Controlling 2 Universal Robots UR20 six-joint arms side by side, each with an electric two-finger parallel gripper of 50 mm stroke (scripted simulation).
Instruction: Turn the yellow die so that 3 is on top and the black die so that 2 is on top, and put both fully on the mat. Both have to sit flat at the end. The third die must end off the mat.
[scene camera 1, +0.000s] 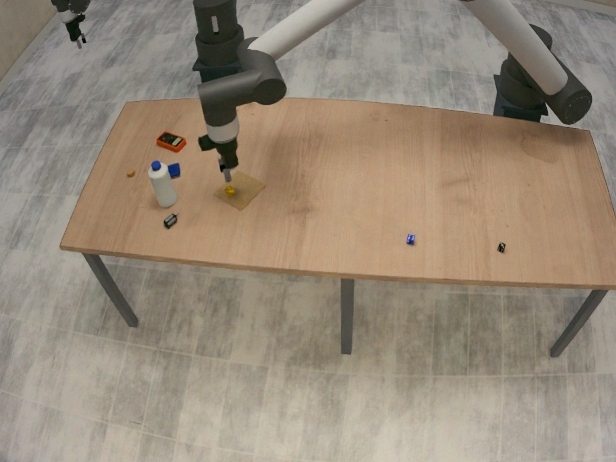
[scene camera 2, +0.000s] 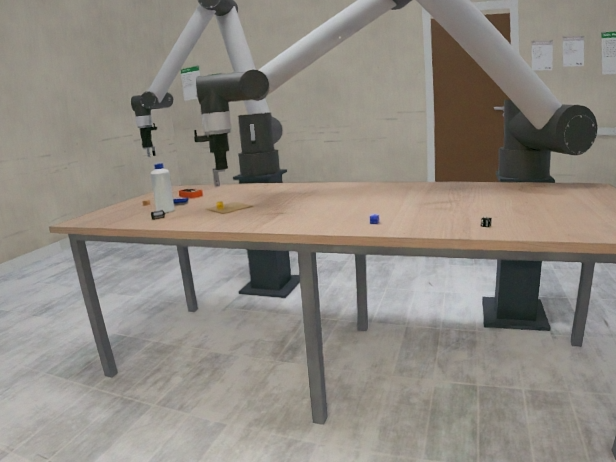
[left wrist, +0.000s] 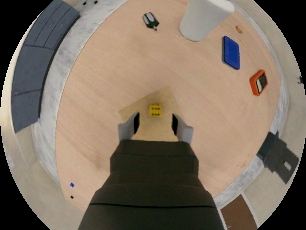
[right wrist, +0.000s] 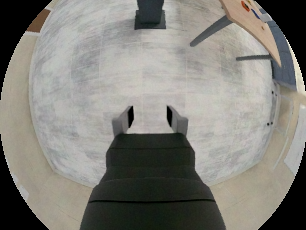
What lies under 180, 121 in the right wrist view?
The right gripper.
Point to a tan mat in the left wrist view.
At 151, 127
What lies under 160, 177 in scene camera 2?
A white bottle.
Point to a white bottle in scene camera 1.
159, 175
